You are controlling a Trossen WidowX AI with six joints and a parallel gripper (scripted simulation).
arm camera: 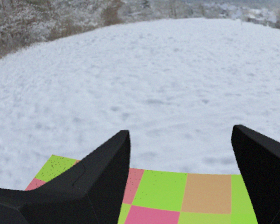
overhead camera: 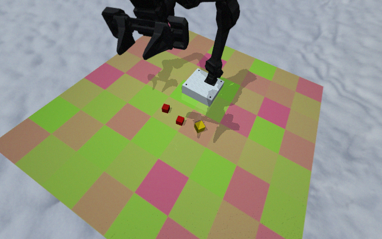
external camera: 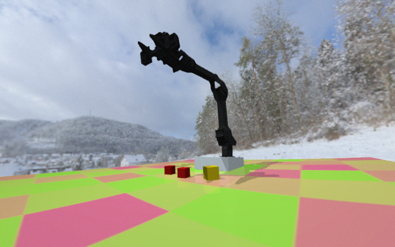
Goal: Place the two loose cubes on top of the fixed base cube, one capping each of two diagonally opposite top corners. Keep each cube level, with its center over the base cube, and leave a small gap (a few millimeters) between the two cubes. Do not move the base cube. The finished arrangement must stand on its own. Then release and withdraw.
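My gripper tip is 48 cm above the dark red cube, 16 cm past it and 4 cm to the right of it. Also, from my gripper tip: yellow base cube 47 cm below, 18 cm behind, 14 cm to the left.
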